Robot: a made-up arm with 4 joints.
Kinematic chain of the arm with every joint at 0, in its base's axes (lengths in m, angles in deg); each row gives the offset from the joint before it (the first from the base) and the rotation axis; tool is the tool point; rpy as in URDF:
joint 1: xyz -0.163 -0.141 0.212 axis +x
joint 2: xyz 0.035 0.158 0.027 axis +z
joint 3: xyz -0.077 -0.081 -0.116 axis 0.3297 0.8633 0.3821
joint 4: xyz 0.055 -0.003 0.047 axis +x
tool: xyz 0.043 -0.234 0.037 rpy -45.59 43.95 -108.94
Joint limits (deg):
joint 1: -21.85..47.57
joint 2: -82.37..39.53
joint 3: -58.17..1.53
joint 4: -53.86..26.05
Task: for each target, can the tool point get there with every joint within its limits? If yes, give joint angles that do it. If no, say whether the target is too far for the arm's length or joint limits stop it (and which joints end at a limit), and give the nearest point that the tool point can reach.
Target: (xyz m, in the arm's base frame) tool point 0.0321 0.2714 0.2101
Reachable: no: joint limits stop it (at a limit: joint 1, joint 2, joint 3, joint 4) | nearest point -0.2448 0.2788 0.2120 | short by 0.277 m
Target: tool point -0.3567 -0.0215 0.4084
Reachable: yes | joints 7.76 -53.92 -30.54 -42.31
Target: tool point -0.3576 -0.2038 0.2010
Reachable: yes | joints 32.11 -46.55 -6.80 -2.68
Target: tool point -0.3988 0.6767 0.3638
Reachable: no: too far | nearest point -0.2860 0.2645 0.2873 | short by 0.434 m
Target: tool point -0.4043 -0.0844 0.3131
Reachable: yes | joints -6.46 -45.76 -32.98 -13.84
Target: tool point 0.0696 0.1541 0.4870
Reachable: no: joint limits stop it (at a limit: joint 1, joint 2, joint 3, joint 4) | nearest point 0.0167 -0.0546 0.3556 | short by 0.252 m
